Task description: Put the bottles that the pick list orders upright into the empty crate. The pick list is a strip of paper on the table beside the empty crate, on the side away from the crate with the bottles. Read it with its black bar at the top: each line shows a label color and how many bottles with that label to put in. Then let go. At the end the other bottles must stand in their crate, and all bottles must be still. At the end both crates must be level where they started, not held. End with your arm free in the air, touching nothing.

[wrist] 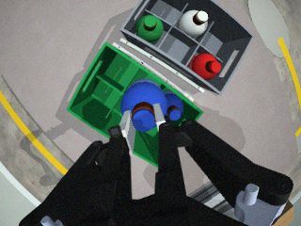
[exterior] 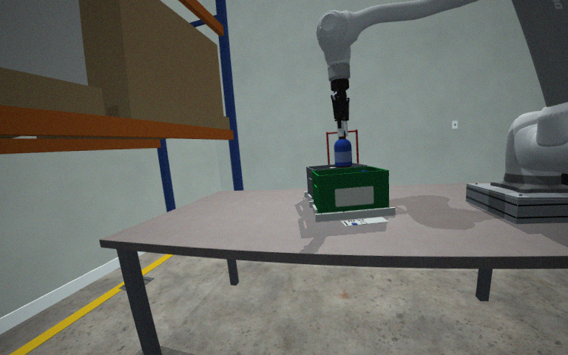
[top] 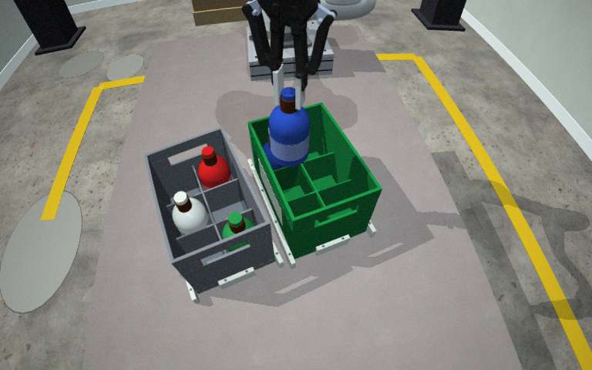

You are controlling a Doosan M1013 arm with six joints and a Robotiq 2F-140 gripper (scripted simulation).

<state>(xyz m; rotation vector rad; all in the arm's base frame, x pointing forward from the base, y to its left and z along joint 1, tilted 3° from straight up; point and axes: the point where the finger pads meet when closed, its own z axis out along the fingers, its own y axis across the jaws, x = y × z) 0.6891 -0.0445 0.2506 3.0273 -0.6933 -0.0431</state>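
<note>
The green crate lies 270 mm below my hand, 40 mm to the left of it and 10 mm behind it. Round my hand: grey crate (270 mm below, 180 mm to the right, 50 mm ahead); green bottle (260 mm below, 120 mm to the right, 120 mm ahead); red-label bottle (260 mm below, 170 mm to the right, 50 mm behind).
</note>
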